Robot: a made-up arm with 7 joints. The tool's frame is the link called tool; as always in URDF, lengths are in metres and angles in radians.
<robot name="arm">
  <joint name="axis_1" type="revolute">
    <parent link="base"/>
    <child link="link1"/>
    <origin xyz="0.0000 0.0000 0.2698" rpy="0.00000 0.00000 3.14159"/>
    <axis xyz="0 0 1"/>
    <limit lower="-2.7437" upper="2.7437"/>
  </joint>
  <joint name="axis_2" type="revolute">
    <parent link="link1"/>
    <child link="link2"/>
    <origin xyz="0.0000 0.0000 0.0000" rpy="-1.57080 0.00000 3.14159"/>
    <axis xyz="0 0 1"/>
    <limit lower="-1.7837" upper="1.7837"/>
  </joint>
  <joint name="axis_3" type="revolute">
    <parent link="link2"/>
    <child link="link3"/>
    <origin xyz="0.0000 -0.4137 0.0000" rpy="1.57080 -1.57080 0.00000"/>
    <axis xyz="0 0 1"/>
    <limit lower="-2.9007" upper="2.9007"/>
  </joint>
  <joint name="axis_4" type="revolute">
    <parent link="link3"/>
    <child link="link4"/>
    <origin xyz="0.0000 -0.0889 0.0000" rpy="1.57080 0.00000 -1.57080"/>
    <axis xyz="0 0 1"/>
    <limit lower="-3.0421" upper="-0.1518"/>
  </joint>
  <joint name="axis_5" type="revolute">
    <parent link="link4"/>
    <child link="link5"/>
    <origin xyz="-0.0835 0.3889 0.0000" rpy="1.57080 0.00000 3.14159"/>
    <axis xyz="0 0 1"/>
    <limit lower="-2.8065" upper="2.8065"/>
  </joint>
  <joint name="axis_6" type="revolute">
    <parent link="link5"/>
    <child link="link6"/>
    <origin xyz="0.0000 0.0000 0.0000" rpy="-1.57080 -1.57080 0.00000"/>
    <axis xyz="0 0 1"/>
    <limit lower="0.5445" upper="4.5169"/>
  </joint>
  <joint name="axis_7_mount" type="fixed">
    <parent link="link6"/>
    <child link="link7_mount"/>
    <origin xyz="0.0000 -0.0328 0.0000" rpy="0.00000 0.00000 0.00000"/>
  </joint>
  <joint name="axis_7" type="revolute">
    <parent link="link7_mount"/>
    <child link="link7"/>
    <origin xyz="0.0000 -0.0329 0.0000" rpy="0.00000 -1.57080 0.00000"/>
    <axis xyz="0 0 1"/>
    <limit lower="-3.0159" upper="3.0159"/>
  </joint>
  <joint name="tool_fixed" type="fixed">
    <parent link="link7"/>
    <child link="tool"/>
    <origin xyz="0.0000 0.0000 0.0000" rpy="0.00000 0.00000 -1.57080"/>
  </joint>
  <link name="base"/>
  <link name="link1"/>
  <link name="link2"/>
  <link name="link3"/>
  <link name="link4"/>
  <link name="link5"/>
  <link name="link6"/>
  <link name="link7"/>
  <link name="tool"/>
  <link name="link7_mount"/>
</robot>
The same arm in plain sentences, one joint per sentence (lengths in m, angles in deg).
The arm has seven revolute joints in a row. What follows holds with every joint at zero, and every direction is one of the base frame's.
Joint 1 sits 0.2698 m along +z from the base frame's origin and rotates about +z, from -157.20 to 157.20 deg.
Joint 2 sits at the same point as joint 1 and rotates about +y, from -102.20 to 102.20 deg.
Joint 3 sits 0.4137 m along +z from joint 2 and rotates about +z, from -166.20 to 166.20 deg.
Joint 4 sits 0.0889 m along +x from joint 3 and rotates about -y, from -174.30 to -8.70 deg.
Joint 5 sits 0.0835 m along -x and 0.3889 m along +z from joint 4 and rotates about +z, from -160.80 to 160.80 deg.
Joint 6 sits at the same point as joint 5 and rotates about -y, from 31.20 to 258.80 deg.
Joint 7 sits 0.0657 m along +x from joint 6 and rotates about -z, from -172.80 to 172.80 deg.
The tool frame, which is the frame that the pose is given for, sits at the same point as joint 7; its axes are the base frame's turned by roll 180.00, pitch 0.00 and yaw 0.00 deg (as in URDF: about the fixed x, then y, then z).

